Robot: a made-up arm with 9 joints. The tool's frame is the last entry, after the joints. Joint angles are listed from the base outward.
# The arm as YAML. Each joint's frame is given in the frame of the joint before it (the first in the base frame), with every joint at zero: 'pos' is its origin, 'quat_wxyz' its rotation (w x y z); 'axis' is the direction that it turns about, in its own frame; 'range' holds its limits. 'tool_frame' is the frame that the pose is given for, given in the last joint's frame.
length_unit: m
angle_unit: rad
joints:
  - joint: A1
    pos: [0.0, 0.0, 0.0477]
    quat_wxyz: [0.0, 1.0, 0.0, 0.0]
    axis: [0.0, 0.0, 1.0]
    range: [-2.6, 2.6]
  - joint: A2
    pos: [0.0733, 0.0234, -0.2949]
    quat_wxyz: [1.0, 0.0, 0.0, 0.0]
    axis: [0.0, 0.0, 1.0]
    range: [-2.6, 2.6]
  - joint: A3
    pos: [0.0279, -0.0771, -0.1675]
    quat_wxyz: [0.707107, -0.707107, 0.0, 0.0]
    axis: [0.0, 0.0, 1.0]
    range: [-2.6, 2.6]
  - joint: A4
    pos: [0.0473, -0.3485, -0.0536]
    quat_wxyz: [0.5, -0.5, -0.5, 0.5]
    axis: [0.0, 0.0, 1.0]
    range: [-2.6, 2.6]
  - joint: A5
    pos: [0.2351, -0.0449, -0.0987]
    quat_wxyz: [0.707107, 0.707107, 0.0, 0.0]
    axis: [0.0, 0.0, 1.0]
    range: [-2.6, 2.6]
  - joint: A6
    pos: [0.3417, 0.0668, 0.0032]
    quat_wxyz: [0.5, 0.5, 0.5, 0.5]
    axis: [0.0, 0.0, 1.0]
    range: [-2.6, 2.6]
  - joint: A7
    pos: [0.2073, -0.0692, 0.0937]
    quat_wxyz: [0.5, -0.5, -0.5, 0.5]
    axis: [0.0, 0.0, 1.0]
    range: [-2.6, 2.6]
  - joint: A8
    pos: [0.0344, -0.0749, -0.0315]
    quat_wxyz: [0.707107, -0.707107, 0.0, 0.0]
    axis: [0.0, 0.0, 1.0]
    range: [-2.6, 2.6]
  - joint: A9
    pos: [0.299, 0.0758, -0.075]
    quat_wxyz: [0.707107, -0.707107, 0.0, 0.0]
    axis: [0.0, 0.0, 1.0]
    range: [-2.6, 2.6]
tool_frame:
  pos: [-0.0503, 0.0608, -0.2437]
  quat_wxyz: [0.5, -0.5, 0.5, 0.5]
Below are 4 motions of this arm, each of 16 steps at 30 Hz.
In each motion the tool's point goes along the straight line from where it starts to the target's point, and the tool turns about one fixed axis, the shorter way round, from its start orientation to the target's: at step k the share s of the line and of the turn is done. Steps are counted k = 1, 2, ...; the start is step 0. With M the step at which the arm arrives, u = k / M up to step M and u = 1 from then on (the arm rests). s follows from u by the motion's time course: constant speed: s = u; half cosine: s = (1 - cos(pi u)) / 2; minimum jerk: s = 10 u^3 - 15 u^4 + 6 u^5.
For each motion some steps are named. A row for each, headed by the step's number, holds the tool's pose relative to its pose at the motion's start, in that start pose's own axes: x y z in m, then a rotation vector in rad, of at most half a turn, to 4 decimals.
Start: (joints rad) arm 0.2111 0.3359 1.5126 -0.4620 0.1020 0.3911 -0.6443 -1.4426 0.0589
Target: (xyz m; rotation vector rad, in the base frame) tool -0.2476 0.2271 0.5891 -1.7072 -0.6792 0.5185
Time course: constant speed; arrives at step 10
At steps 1, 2, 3, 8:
1: 0.0059 -0.0119 -0.0018 0.0087 0.0119 -0.0118
2: 0.0119 -0.0239 -0.0036 0.0174 0.0237 -0.0237
3: 0.0178 -0.0358 -0.0053 0.0261 0.0356 -0.0355
8: 0.0476 -0.0955 -0.0142 0.0697 0.0949 -0.0947

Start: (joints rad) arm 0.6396 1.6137 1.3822 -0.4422 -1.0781 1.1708 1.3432 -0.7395 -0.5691
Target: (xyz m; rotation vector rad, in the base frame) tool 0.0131 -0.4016 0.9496 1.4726 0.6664 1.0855
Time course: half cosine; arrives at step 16
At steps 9, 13, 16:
9: 0.0452 -0.1086 0.0750 0.4554 0.6959 -0.2052
13: 0.0693 -0.1664 0.1149 0.6979 1.0665 -0.3144
16: 0.0756 -0.1818 0.1255 0.7622 1.1646 -0.3434

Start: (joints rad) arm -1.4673 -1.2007 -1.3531 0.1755 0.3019 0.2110 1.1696 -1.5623 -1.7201
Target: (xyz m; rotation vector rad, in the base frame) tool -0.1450 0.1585 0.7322 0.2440 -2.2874 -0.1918
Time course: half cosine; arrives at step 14
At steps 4, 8, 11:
4: -0.0503 -0.0127 -0.0586 -0.0550 0.0542 -0.0183
8: -0.1632 -0.0411 -0.1902 -0.1784 0.1759 -0.0593
11: -0.2378 -0.0599 -0.2772 -0.2601 0.2564 -0.0865

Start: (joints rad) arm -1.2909 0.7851 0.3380 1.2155 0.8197 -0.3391 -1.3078 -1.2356 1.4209
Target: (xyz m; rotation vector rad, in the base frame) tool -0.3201 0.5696 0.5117 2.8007 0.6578 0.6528
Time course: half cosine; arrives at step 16
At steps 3, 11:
3: -0.0010 0.0192 -0.0182 0.0283 0.0325 -0.0114
11: -0.0089 0.1772 -0.1678 0.2610 0.2995 -0.1051

